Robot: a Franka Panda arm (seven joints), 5 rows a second.
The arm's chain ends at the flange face. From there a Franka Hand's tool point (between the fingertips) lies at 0.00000 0.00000 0.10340 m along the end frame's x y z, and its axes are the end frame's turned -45 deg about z.
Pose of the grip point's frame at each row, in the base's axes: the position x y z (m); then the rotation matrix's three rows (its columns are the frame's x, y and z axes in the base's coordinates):
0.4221 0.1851 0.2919; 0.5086 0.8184 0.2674; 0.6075 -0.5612 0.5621; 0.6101 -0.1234 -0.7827
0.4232 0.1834 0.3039; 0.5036 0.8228 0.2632; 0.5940 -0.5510 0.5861; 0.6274 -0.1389 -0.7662
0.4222 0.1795 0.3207; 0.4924 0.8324 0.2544; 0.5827 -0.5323 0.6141; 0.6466 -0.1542 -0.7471
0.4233 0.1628 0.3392; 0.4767 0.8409 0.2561; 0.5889 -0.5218 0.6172; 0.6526 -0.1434 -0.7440
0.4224 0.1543 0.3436; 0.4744 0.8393 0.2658; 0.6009 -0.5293 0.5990; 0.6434 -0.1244 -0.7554
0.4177 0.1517 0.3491; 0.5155 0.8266 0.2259; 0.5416 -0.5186 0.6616; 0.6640 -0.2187 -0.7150
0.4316 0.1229 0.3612; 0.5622 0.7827 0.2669; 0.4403 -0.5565 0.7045; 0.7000 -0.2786 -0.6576
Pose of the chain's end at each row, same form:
0.3945 0.1270 0.3728; 0.9383 0.2191 0.2674; 0.0327 -0.8264 0.5621; 0.3441 -0.5187 -0.7827
0.3960 0.1228 0.3831; 0.9379 0.2257 0.2632; 0.0304 -0.8096 0.5861; 0.3454 -0.5419 -0.7662
0.3959 0.1160 0.3980; 0.9368 0.2404 0.2544; 0.0356 -0.7884 0.6141; 0.3482 -0.5663 -0.7471
0.3968 0.0990 0.4161; 0.9317 0.2575 0.2561; 0.0474 -0.7854 0.6172; 0.3601 -0.5629 -0.7440
0.3949 0.0924 0.4217; 0.9289 0.2580 0.2658; 0.0506 -0.7992 0.5990; 0.3670 -0.5429 -0.7554
0.3943 0.0833 0.4230; 0.9490 0.2200 0.2259; 0.0163 -0.7497 0.6616; 0.3149 -0.6242 -0.7150
0.4040 0.0501 0.4292; 0.9510 0.1559 0.2669; -0.0822 -0.7048 0.7045; 0.2980 -0.6920 -0.6576

